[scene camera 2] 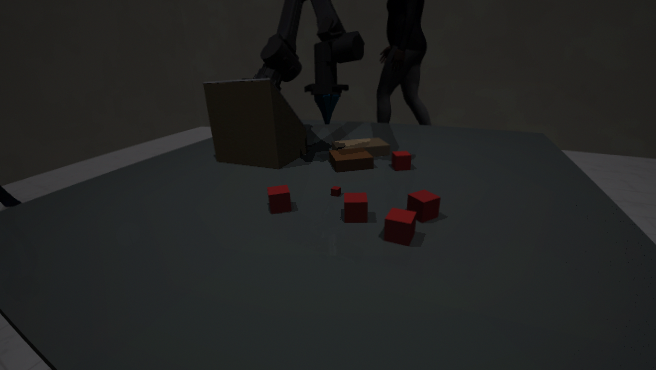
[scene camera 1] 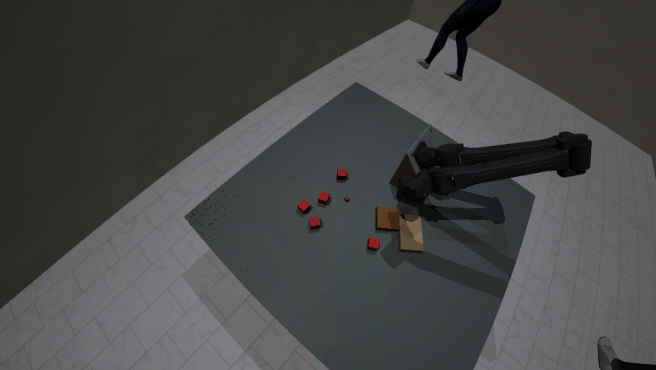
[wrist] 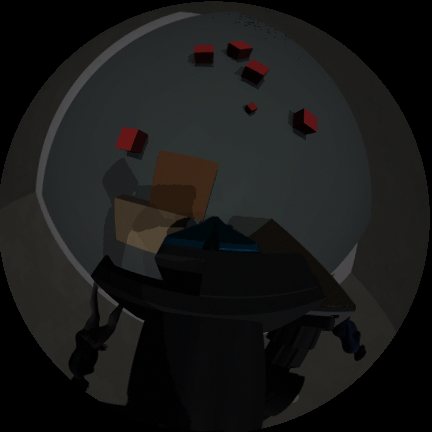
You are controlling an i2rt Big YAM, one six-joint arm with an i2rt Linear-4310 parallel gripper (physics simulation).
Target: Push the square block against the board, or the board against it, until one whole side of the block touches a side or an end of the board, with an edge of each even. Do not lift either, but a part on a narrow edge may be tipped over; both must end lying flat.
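Places are measured from the arm's base along level axes (x back, y right, z up), in metres.
Pixels of known places: gripper, fingertip midpoint: [scene camera 2: 327,124] [scene camera 1: 397,197] [wrist: 214,221]; arm's base, link origin: [scene camera 2: 261,97] [scene camera 1: 422,157] [wrist: 301,317].
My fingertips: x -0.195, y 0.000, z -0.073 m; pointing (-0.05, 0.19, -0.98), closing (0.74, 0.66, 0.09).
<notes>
Ahead of a thing's pixels: the offset from my fingertips to its top centre.
The square block {dx -0.057, dy -0.016, dz -0.083 m} [scene camera 1: 388,218] [scene camera 2: 351,161] [wrist: 184,182], orange-brown, lies flat. The board {dx -0.056, dy -0.131, dz -0.083 m} [scene camera 1: 412,237] [scene camera 2: 375,146] [wrist: 131,220], pale tan and longer, lies flat beside it. One block side lies along a long side of the board, touching or nearly so. The block sticks out past the board's end nearer the gripper, so no edges look even there. My gripper [scene camera 2: 327,121] [wrist: 214,221] is shut and empty, blue fingertips pointing down. It hangs above the table, off that end of the parts. It hides part of the board in the wrist view.
A large brown wedge-shaped box [scene camera 1: 403,171] [scene camera 2: 242,122] [wrist: 287,245] stands close beside the gripper. A red cube {dx -0.195, dy -0.020, dz -0.074 m} [scene camera 1: 373,244] [scene camera 2: 401,161] [wrist: 131,140] lies near the block and board. Several other red cubes and a tiny one {dx -0.082, dy +0.183, dz -0.098 m} [scene camera 1: 347,199] [scene camera 2: 335,191] [wrist: 251,107] lie farther off.
</notes>
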